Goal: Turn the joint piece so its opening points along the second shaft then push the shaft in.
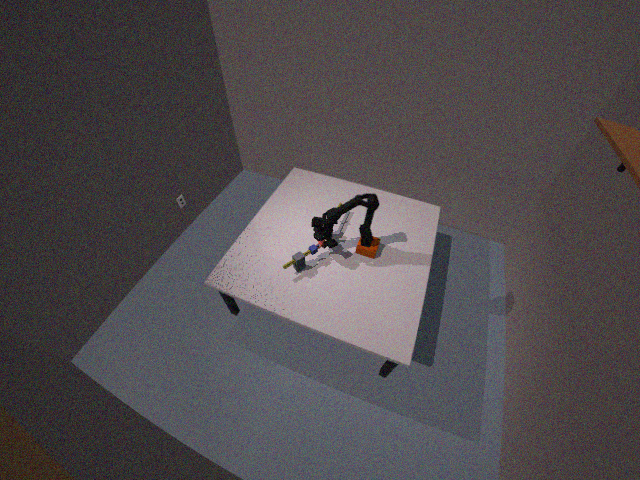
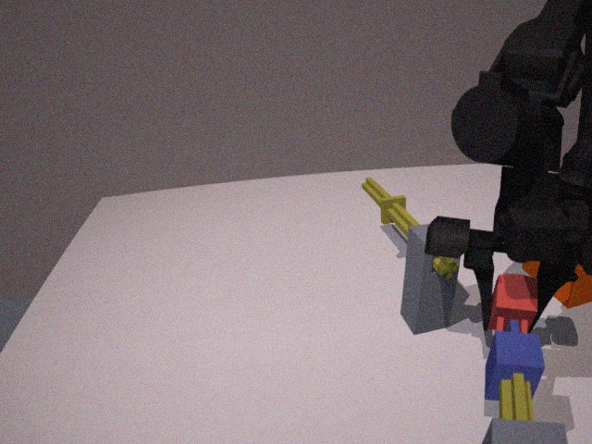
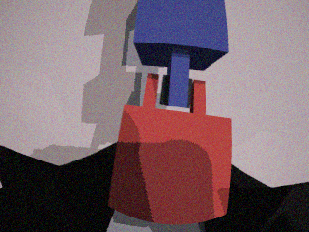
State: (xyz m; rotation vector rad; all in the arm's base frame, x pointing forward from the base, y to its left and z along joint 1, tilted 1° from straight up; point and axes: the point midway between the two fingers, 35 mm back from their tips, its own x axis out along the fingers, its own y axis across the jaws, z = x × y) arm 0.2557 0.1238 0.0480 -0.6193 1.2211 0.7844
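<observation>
The red joint piece lies 30 mm above my gripper tip.
</observation>
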